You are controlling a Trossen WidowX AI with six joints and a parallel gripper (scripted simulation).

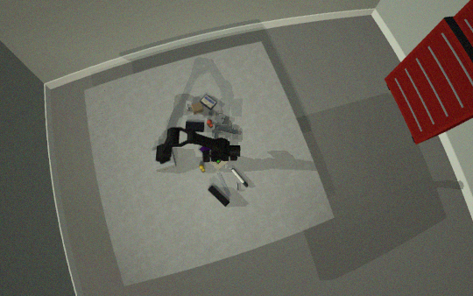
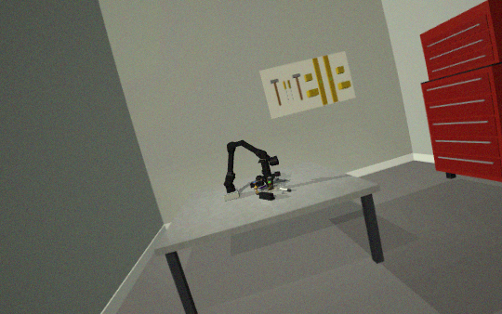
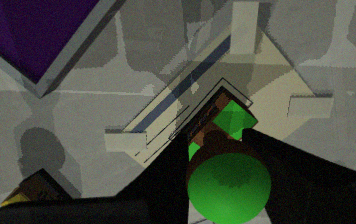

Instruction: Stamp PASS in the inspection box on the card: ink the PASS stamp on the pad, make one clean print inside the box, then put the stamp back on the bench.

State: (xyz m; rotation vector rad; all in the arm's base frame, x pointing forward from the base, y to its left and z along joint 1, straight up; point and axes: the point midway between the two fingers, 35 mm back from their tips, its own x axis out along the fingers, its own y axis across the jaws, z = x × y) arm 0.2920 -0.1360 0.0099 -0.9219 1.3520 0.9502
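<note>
Now: the green stamp right at my gripper tip. From my gripper tip the other things lie so: ink pad: 4 cm behind, 10 cm to the left, 2 cm below; yellow stamp: 11 cm behind, 1 cm to the right; cream card: 3 cm below.
</note>
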